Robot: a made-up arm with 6 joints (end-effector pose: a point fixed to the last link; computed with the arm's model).
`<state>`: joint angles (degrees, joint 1 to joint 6).
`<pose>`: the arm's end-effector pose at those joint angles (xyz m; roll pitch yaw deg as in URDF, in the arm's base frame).
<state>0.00 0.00 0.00 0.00 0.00 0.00</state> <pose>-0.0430 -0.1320 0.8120 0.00 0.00 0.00</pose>
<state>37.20 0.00 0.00 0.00 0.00 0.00</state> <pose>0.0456 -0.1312 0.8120 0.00 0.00 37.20</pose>
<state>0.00 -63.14 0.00 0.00 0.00 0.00</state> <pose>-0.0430 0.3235 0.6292 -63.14 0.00 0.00</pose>
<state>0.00 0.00 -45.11 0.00 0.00 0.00</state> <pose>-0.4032 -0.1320 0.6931 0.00 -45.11 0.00</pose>
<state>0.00 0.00 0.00 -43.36 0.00 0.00</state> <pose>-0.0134 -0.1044 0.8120 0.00 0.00 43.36</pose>
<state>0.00 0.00 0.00 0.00 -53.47 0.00</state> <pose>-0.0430 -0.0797 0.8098 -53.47 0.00 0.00</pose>
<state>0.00 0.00 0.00 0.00 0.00 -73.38</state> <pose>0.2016 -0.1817 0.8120 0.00 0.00 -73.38</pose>
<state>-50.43 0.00 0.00 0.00 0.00 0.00</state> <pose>-0.1292 -0.0509 0.8120 0.00 0.00 -50.43</pose>
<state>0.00 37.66 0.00 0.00 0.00 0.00</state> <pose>-0.0430 -0.3978 0.6675 37.66 0.00 0.00</pose>
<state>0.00 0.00 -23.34 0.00 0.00 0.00</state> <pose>-0.2414 -0.1320 0.7863 0.00 -23.34 0.00</pose>
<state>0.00 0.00 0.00 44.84 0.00 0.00</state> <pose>-0.0848 -0.1313 0.8120 0.00 0.00 -44.84</pose>
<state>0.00 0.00 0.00 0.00 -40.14 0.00</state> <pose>-0.0430 -0.0922 0.8150 -40.14 0.00 0.00</pose>
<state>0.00 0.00 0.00 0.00 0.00 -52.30</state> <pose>0.1411 -0.1350 0.8120 0.00 0.00 -52.30</pose>
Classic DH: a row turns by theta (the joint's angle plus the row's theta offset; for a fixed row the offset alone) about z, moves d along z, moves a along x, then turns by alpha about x. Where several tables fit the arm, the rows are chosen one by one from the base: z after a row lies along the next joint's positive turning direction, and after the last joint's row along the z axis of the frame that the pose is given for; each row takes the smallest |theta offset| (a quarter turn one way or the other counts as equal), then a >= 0, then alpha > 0; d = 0 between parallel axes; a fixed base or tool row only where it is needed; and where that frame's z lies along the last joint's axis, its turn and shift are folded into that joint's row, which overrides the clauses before.
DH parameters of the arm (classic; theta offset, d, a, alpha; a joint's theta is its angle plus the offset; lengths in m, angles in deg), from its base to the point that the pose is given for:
joint 1: -90 0.35 0.053 -90
joint 2: 90 -0.08 0.031 -90
joint 3: -90 -0.028 0.017 -90
joint 4: 90 -0.44 0.027 90
joint 5: 0 0.109 0.213 90
joint 6: 25.22 0 -0.2089 0
tool (fixed): 64.78 0.053 0 0

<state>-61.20 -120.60 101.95 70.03 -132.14 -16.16</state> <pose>0.0133 -0.3446 0.5189 55.59 -84.07 -80.26</pose>
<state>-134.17 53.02 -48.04 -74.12 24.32 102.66</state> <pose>-0.3055 0.4447 0.4828 -62.27 12.81 24.89</pose>
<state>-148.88 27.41 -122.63 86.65 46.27 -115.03</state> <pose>0.1128 0.3108 -0.1286 -152.83 -0.29 -123.29</pose>
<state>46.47 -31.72 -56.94 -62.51 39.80 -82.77</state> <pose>-0.4157 0.0078 0.6256 -11.32 -20.80 42.61</pose>
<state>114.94 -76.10 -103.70 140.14 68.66 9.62</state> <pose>0.3839 -0.3516 0.2633 167.16 -28.84 26.17</pose>
